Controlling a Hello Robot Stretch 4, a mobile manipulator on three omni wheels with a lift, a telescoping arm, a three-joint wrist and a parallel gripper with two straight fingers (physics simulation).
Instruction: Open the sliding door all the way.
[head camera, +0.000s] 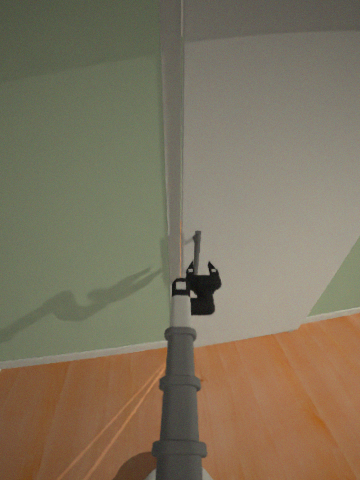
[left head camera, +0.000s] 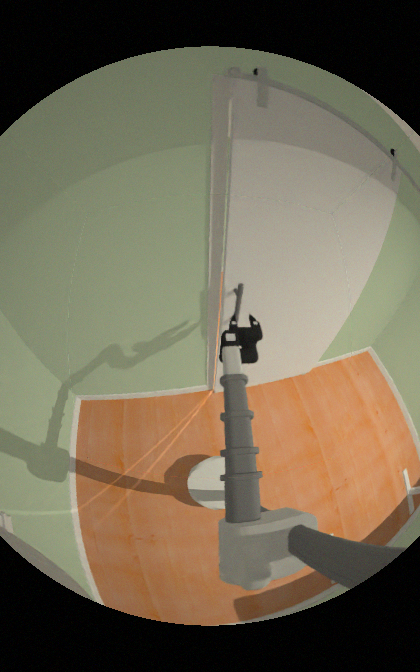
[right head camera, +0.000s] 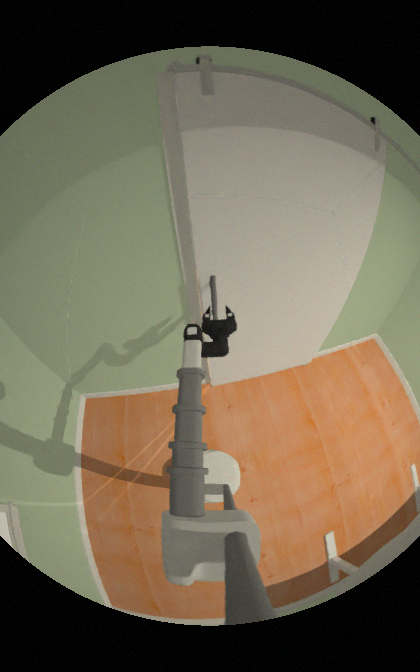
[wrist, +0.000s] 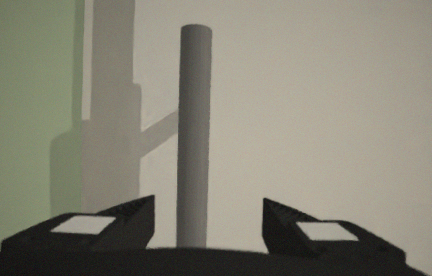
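Where they show: gripper, fingertip midpoint: (head camera: 200, 263) (left head camera: 241, 315) (right head camera: 217, 307) (wrist: 208, 215); robot's base, origin of the base link: (left head camera: 215, 481) (right head camera: 212, 475).
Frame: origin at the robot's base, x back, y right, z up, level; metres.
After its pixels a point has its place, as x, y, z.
The light grey sliding door (head camera: 270, 150) @[-0.857, 0.340, 1.437] (left head camera: 300, 225) @[-0.856, 0.329, 1.403] (right head camera: 280, 215) @[-0.863, 0.374, 1.373] (wrist: 325, 100) @[-0.836, 0.213, 1.087] hangs in front of the green wall. Its upright grey bar handle (head camera: 198, 245) @[-0.743, 0.075, 1.068] (left head camera: 239, 297) @[-0.742, 0.072, 1.070] (right head camera: 213, 290) @[-0.742, 0.074, 1.066] (wrist: 194, 135) @[-0.742, 0.073, 1.046] stands out near the door's left edge. My gripper (head camera: 200, 266) @[-0.710, 0.086, 0.995] (left head camera: 243, 319) @[-0.710, 0.086, 0.995] (right head camera: 218, 311) @[-0.710, 0.086, 0.995] (wrist: 208, 215) @[-0.710, 0.086, 0.995] is open, with one finger on each side of the handle's line. In the wrist view the handle runs down between the fingertips, nearer the left finger, with a gap on both sides. The handle's lower end is hidden behind the gripper body.
A grey rail (left head camera: 320, 102) (right head camera: 300, 85) with hangers runs above the door. A narrow strip with a thin gap lies along the door's left edge. Green wall (head camera: 80, 175) @[-0.793, -0.388, 1.355] (left head camera: 125, 275) @[-0.785, -0.435, 1.170] (right head camera: 125, 250) @[-0.809, -0.292, 1.280] extends to the left. White baseboards edge the wooden floor (head camera: 270, 390) @[-0.532, 0.636, -0.027] (left head camera: 320, 450) @[-0.122, 0.954, -0.027] (right head camera: 300, 450) @[-0.117, 0.739, -0.027].
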